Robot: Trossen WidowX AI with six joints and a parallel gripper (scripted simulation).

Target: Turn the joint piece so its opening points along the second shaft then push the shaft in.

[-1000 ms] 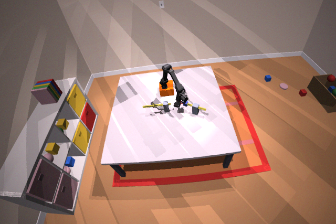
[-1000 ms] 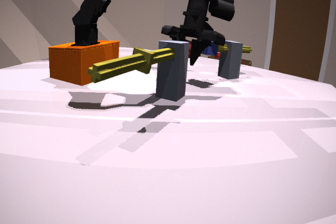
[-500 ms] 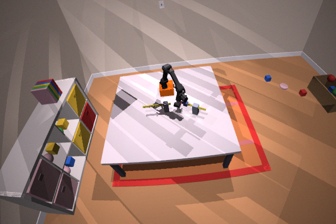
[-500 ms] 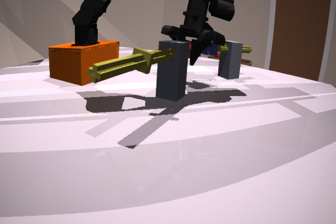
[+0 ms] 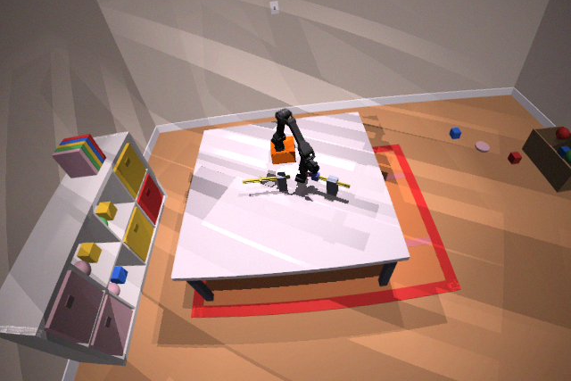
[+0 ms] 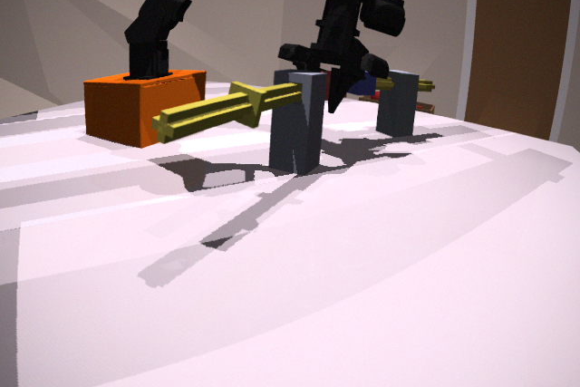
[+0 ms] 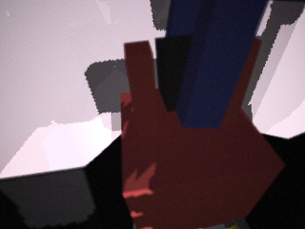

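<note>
Now: the red joint piece 40 mm above my gripper tip, 20 mm to the left of it and 10 mm ahead of it.
</note>
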